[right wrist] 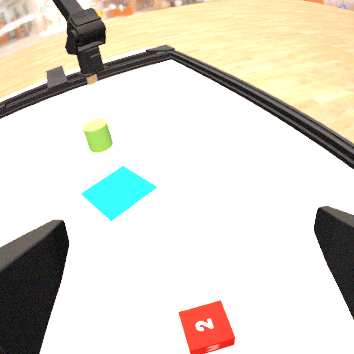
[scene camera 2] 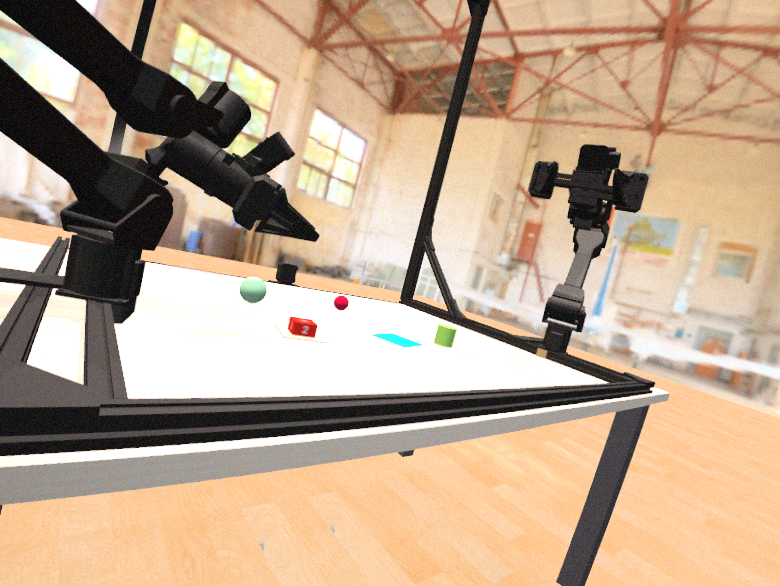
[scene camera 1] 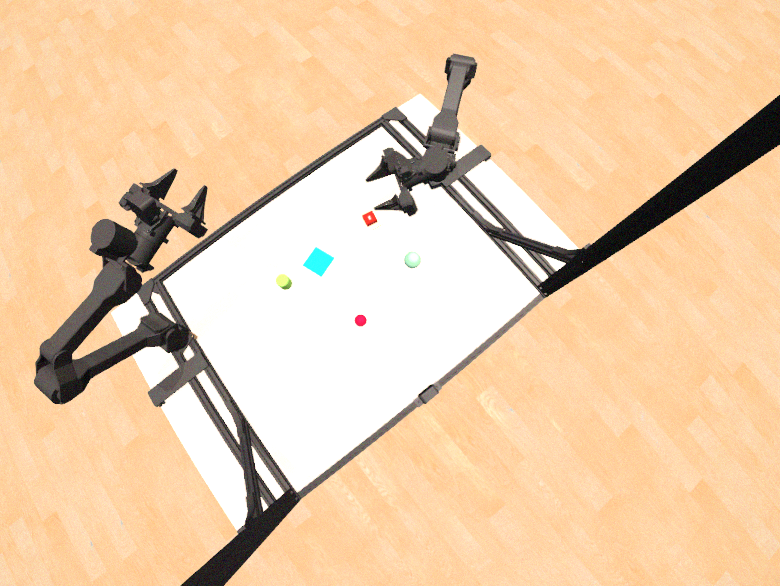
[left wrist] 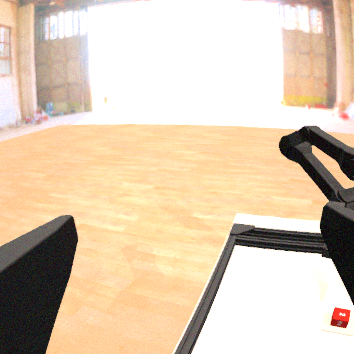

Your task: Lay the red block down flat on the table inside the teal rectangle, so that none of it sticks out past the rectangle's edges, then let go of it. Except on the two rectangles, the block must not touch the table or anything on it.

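Seen in the pictures: left gripper, fingertip midpoint: [scene camera 2: 583, 167] [scene camera 1: 190, 177] [left wrist: 202, 223]; right gripper, fingertip midpoint: [right wrist: 194, 227] [scene camera 2: 315, 234] [scene camera 1: 370, 194]; left arm's base, link origin: [right wrist: 92, 70] [scene camera 2: 553, 350] [scene camera 1: 180, 339]; right arm's base, link origin: [scene camera 2: 99, 295].
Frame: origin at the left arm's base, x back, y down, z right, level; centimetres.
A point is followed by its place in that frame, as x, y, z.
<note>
The red block [scene camera 1: 369, 218] {-57.5, 0.0, 27.6} [scene camera 2: 302, 327] {-59.0, 0.6, 26.3} [left wrist: 340, 317] {-56.9, 0.0, 26.8} [right wrist: 206, 327] {-58.0, 0.0, 27.5}, marked with a white 2, rests on a pale, faintly outlined rectangle [scene camera 2: 283, 332] {-60.6, 1.8, 28.0} [left wrist: 327, 325] {-57.2, 1.8, 24.7}. The flat teal rectangle [scene camera 1: 318, 261] {-39.4, 1.8, 21.3} [scene camera 2: 397, 340] {-40.2, 1.8, 21.1} [right wrist: 119, 193] {-40.1, 1.8, 21.6} lies apart from it, with the table between them. My right gripper [scene camera 1: 372, 194] {-58.7, -12.1, 28.1} [scene camera 2: 316, 238] {-58.7, -12.1, 28.1} [right wrist: 194, 227] {-58.7, -12.1, 28.1} is open and empty, in the air above the table near the block, which shows low between its fingers in the right wrist view. My left gripper [scene camera 1: 189, 179] {-34.9, -32.7, -0.1} [scene camera 2: 587, 185] [left wrist: 202, 223] {-34.9, -32.7, -0.1} is open and empty, high beyond the table's edge, far from the block.
A green cylinder [scene camera 1: 283, 281] {-29.1, -1.7, 17.4} [scene camera 2: 445, 335] {-30.9, -0.2, 16.2} [right wrist: 98, 136] {-30.8, -0.6, 17.5} stands close beside the teal rectangle. A pale green ball [scene camera 1: 412, 259] {-51.9, -2.5, 44.9} [scene camera 2: 252, 289] {-54.1, -0.8, 43.0} and a crimson ball [scene camera 1: 360, 320] {-30.7, -1.2, 41.3} [scene camera 2: 341, 303] {-32.1, 0.2, 40.1} are on the table. A black frame [scene camera 1: 271, 200] {-48.3, 1.3, -2.6} [scene camera 2: 378, 409] {-73.3, 0.3, 4.9} runs around the table top.
</note>
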